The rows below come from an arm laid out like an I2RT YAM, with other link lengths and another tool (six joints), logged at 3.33 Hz.
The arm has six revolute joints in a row. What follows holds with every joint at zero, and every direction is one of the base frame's. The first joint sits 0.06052 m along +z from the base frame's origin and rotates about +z. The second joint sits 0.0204 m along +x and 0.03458 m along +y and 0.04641 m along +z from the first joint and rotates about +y. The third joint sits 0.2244 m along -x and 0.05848 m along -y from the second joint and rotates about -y. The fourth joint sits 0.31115 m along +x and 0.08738 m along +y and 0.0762 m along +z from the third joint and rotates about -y. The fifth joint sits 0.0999 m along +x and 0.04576 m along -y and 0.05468 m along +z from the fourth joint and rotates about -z. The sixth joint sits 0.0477 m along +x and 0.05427 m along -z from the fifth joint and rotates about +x. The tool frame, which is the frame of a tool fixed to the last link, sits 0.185 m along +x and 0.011 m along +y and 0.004 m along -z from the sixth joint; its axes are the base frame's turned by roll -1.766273, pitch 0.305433 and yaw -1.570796 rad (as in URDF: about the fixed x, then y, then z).
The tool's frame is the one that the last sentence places.
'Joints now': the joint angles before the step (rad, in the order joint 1, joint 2, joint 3, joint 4, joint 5, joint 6). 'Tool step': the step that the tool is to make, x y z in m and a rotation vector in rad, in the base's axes. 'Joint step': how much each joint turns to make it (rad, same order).
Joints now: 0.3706, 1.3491, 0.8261, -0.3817, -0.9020, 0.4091
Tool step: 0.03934, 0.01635, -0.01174, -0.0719, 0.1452, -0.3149
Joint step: 0.1007, 0.0038, -0.0008, 0.1339, 0.2869, 0.4200
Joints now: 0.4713, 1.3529, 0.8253, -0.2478, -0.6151, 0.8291
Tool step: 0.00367, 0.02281, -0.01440, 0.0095, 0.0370, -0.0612
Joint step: 0.0664, 0.0649, 0.0000, 0.1065, 0.0751, 0.1271
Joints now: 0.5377, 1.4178, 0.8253, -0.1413, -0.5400, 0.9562
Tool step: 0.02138, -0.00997, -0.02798, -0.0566, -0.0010, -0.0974
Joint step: 0.0049, 0.0625, -0.0008, 0.0523, 0.1087, 0.0370
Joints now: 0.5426, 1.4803, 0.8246, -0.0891, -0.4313, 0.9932
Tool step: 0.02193, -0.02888, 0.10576, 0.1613, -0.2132, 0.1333
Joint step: -0.1708, -0.1629, 0.0056, 0.0039, -0.2708, -0.1713
